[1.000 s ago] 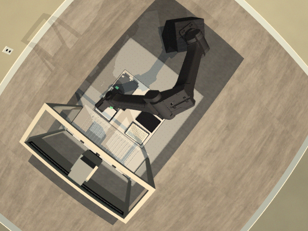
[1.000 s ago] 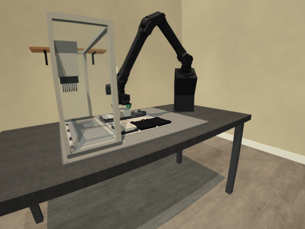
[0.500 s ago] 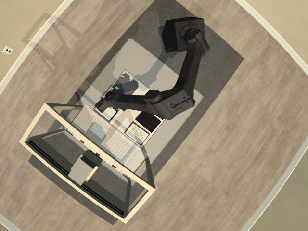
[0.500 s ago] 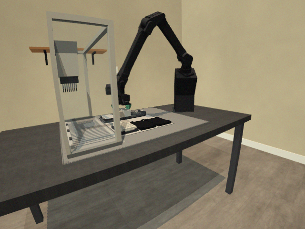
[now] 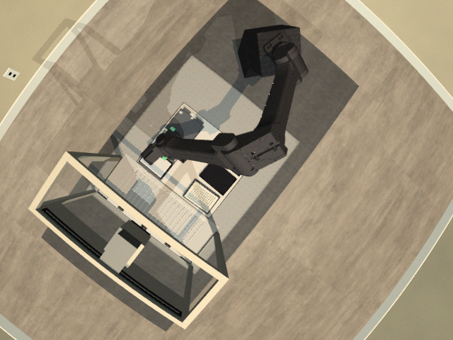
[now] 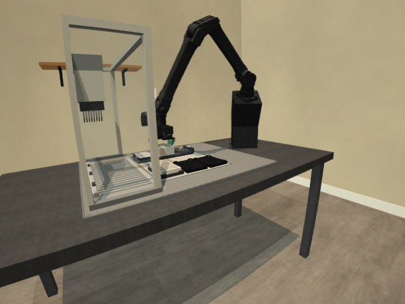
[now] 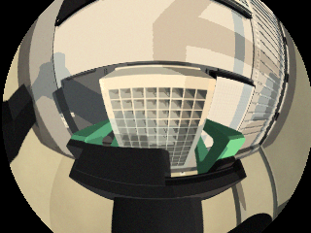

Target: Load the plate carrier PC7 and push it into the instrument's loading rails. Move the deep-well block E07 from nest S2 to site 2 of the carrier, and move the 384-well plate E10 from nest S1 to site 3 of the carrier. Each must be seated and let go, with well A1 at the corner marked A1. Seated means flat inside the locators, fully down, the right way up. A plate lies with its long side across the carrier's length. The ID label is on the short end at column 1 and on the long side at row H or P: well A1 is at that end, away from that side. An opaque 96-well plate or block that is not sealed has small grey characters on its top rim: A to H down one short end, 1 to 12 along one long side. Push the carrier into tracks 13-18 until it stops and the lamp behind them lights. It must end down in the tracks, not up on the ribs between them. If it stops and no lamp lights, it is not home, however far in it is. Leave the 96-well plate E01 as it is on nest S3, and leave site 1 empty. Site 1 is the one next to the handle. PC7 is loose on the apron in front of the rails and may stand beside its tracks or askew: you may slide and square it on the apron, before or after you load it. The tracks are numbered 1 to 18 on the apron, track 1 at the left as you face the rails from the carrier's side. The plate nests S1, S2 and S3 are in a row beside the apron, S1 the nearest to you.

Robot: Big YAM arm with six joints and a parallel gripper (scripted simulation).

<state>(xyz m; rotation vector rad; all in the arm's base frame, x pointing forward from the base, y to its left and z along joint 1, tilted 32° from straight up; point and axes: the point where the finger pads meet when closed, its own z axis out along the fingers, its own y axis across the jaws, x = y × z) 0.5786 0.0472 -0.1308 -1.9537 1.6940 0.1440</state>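
Now: hand 1 cm above the carrier PC7. Round my hand: nest S2 (7 cm behind, 25 cm to the left, 2 cm below); white 384-well plate E10 (4 cm ahead, 27 cm to the left, 1 cm below); nest S1 (18 cm behind, 22 cm to the left, 2 cm below).
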